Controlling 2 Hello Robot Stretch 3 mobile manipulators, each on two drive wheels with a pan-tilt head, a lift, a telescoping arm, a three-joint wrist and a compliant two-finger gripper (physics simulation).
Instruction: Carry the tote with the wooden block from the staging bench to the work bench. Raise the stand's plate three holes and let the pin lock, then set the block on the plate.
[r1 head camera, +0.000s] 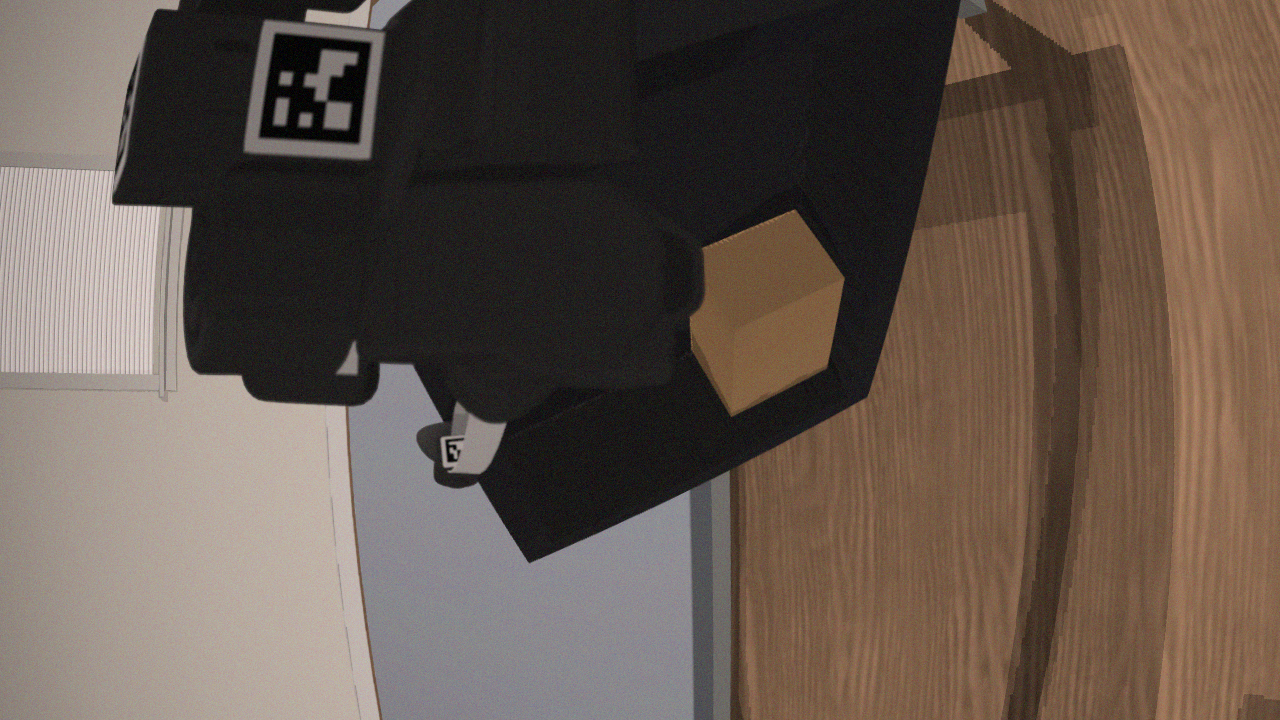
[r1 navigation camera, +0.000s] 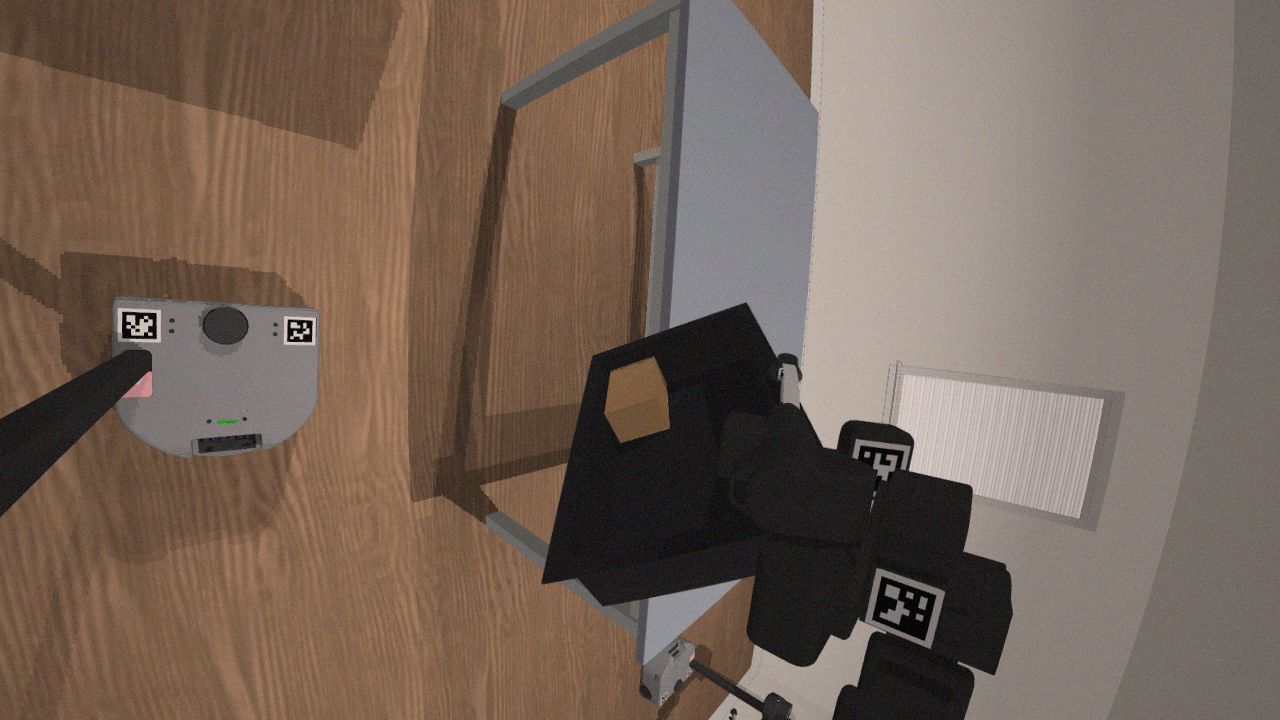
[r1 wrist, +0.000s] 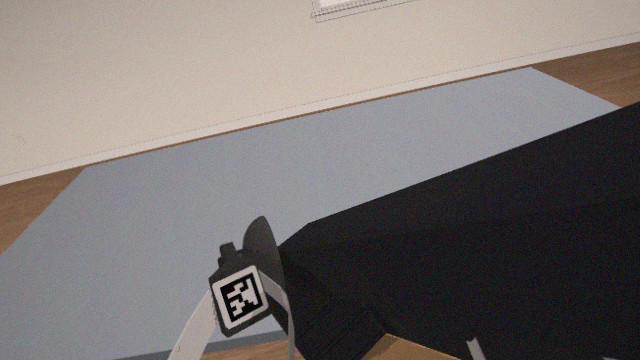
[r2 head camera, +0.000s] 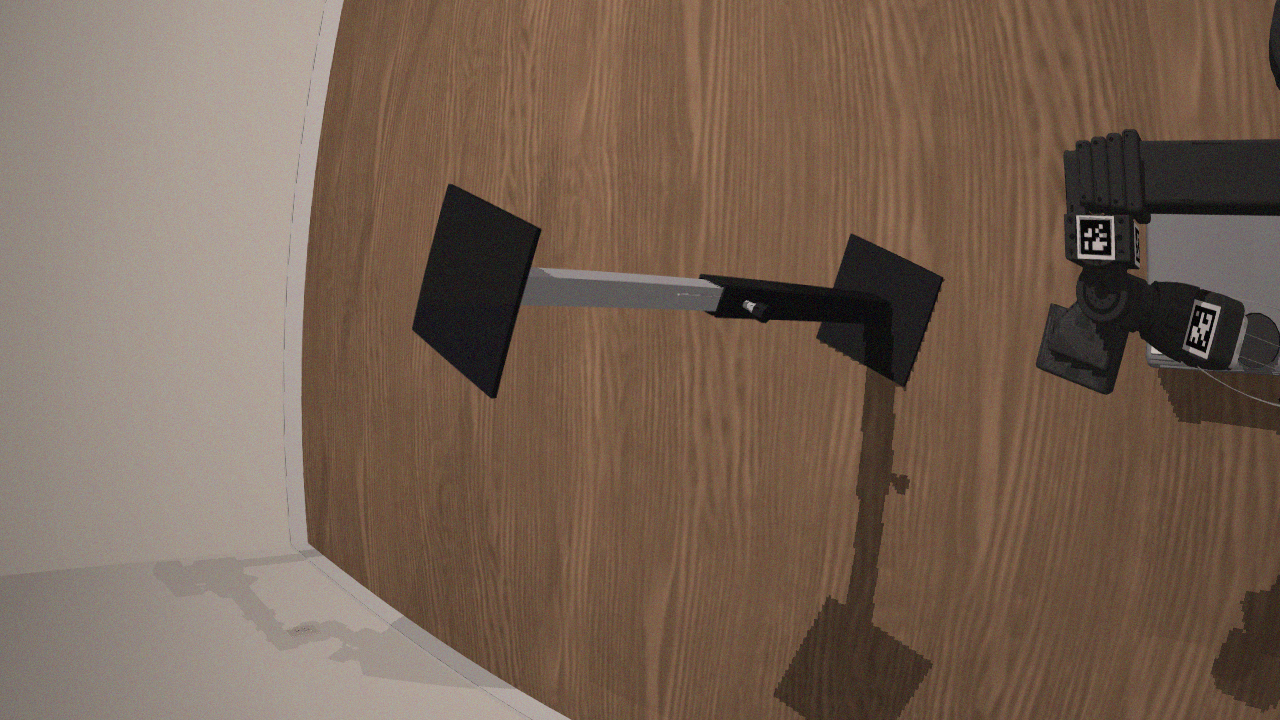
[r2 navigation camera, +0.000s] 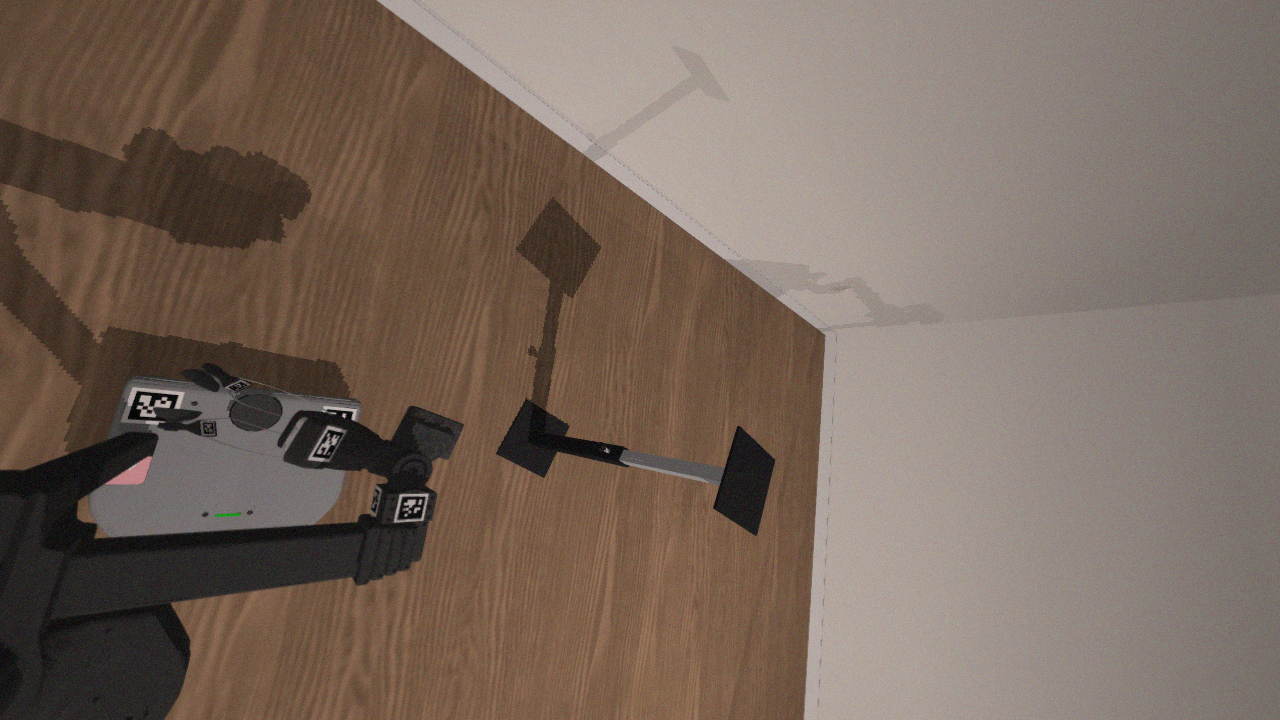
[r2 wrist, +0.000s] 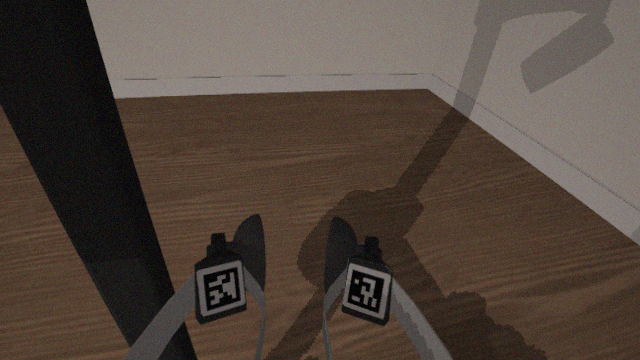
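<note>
A black tote (r1 head camera: 617, 483) (r1 navigation camera: 626, 564) (r1 wrist: 475, 210) is tilted across the front edge of a grey-blue bench (r1 head camera: 537, 626) (r1 navigation camera: 733, 205). I cannot tell which bench this is. The wooden block (r1 head camera: 769, 313) (r1 navigation camera: 637, 400) is inside the tote near one end. r1's gripper (r1 wrist: 350, 270) looks shut on the tote; one finger is outside its wall, the other is hidden. The stand's black plate (r2 head camera: 474, 291) (r2 navigation camera: 744, 479) tops a grey post above a black sleeve with a pin (r2 head camera: 756, 309) (r2 navigation camera: 606, 449). r2's gripper (r2 navigation camera: 189, 395) (r2 wrist: 296, 250) is open and empty, away from the stand.
r1's grey base (r1 navigation camera: 223, 380) stands in front of the bench. Another robot (r1 navigation camera: 671, 671) shows beyond the bench end. A wall (r1 navigation camera: 984, 223) with a window runs behind the bench. The stand's base (r2 head camera: 908, 304) (r2 navigation camera: 546, 465) is near r2 and a wall corner. A dark bar (r2 wrist: 75, 150) crosses r2's wrist view.
</note>
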